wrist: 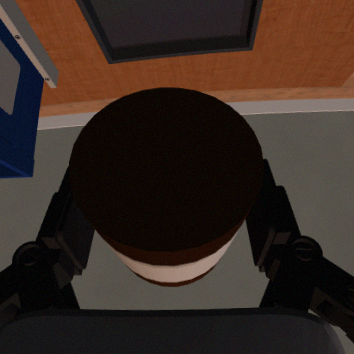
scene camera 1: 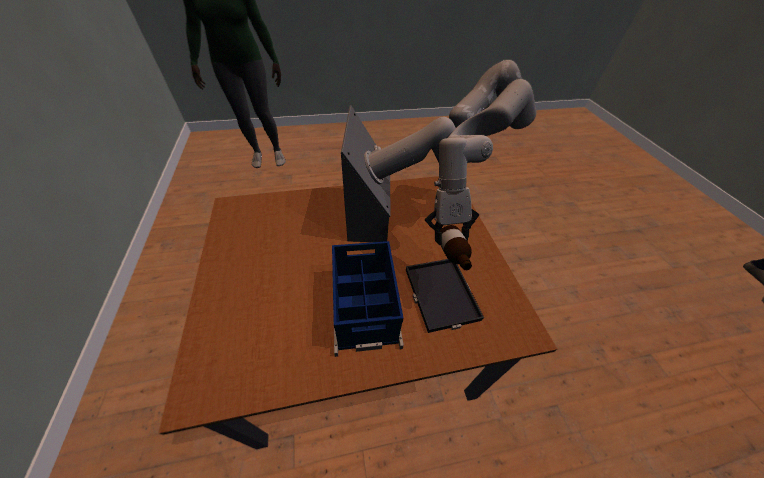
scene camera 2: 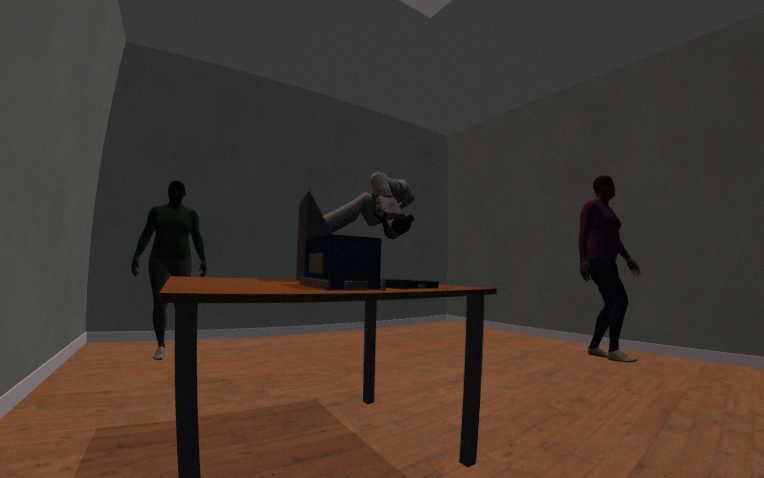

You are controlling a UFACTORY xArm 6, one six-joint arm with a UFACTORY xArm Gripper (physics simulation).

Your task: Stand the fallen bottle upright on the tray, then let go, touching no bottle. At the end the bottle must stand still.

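Places are measured from the arm's base along level axes (x ahead, y left, z up), in millimetres.
Pixels of known places: gripper, fingertip midpoint: [wrist: 168, 182] [scene camera 2: 395, 229]; arm's base, link origin: [scene camera 1: 373, 168] [scene camera 2: 321, 227].
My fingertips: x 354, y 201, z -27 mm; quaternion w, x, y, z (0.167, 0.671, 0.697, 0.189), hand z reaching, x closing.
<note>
For each thing: its middle in the pictures, then the offset to it from my fingertips.
- brown bottle with a white label, body centre: [wrist: 170, 223] [scene camera 1: 457, 249] [scene camera 2: 400, 224] dz +16, dx +44, dy +0 mm
- black tray, body centre: [scene camera 1: 442, 292] [scene camera 2: 399, 283] dz -225, dx +41, dy +3 mm
- blue divided crate, body centre: [scene camera 1: 364, 293] [scene camera 2: 339, 263] dz -150, dx +62, dy -271 mm
The brown bottle with a white label [scene camera 1: 456, 248] [scene camera 2: 400, 224] [wrist: 167, 170] is held in the air, high above the table. It lies nearly level, its neck pointing away from the robot's base and slightly up in scene camera 2. My gripper [scene camera 1: 452, 239] [wrist: 168, 182] is shut on the bottle, one finger on each side. In the wrist view the bottle's dark round base faces the camera and hides part of the scene. The black tray [scene camera 1: 445, 295] [scene camera 2: 411, 284] [wrist: 175, 22] lies flat on the table, beyond the bottle in the wrist view; no bottle stands on it.
A blue divided crate [scene camera 1: 367, 321] [scene camera 2: 343, 262] [wrist: 25, 135] stands beside the tray, with light brackets at its foot. The grey wedge-shaped arm mount [scene camera 1: 366, 211] stands behind the crate. A person in green [scene camera 1: 231, 33] [scene camera 2: 172, 228] and one in purple [scene camera 2: 601, 225] stand away from the table.
</note>
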